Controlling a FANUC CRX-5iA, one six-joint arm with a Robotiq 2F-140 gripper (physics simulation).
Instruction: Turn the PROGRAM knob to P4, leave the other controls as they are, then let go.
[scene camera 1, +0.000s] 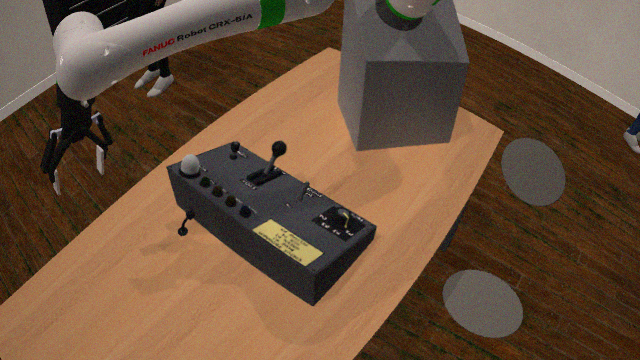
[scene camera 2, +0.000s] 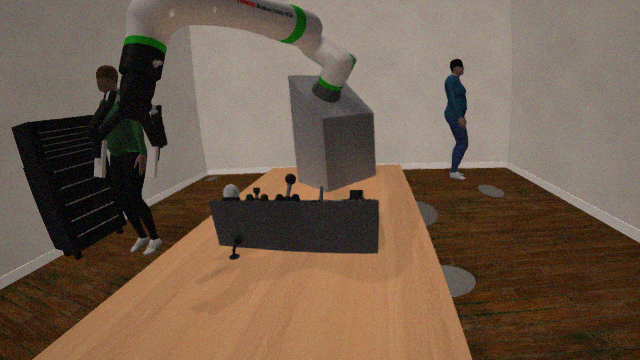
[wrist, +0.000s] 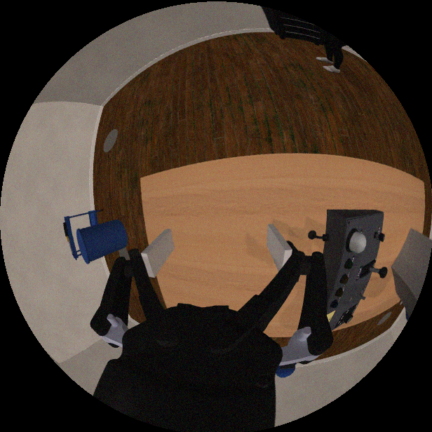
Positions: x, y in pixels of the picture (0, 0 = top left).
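My gripper is visible in scene camera 1, the wrist view and scene camera 2 (127, 176). On the gripper, (scene camera 1: 51, 158) and (wrist: 129, 296) are the same spot.
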